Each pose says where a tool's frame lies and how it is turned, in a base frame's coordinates. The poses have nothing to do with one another.
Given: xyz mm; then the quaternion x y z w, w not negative.
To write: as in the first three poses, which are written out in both.
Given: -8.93 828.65 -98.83 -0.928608 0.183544 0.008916 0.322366
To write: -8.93 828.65 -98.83 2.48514 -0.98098 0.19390 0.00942
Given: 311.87 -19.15 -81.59 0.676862 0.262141 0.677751 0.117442
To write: 311.87 -19.15 -81.59 2.90617 0.68158 0.26397 0.68247
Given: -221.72 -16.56 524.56 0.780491 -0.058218 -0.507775 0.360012
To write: -221.72 -16.56 524.56 2.40503 0.83659 -0.06240 -0.54427
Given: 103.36 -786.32 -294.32 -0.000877 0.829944 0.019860 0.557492
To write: 103.36 -786.32 -294.32 1.95887 -0.00106 0.99971 0.02392
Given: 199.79 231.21 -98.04 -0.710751 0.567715 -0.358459 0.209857
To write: 199.79 231.21 -98.04 2.71874 -0.72694 0.58064 -0.36662
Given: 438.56 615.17 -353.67 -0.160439 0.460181 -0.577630 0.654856
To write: 438.56 615.17 -353.67 1.71361 -0.21229 0.60890 -0.76431
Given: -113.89 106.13 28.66 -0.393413 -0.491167 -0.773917 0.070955
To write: -113.89 106.13 28.66 2.99956 -0.39441 -0.49241 -0.77587
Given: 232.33 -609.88 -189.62 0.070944 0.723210 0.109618 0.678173
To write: 232.33 -609.88 -189.62 1.65105 0.09654 0.98409 0.14916
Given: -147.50 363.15 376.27 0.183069 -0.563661 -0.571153 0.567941
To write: -147.50 363.15 376.27 1.93359 0.22242 -0.68483 -0.69393
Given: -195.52 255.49 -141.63 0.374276 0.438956 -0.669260 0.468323
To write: -195.52 255.49 -141.63 2.16681 0.42360 0.49681 -0.75746
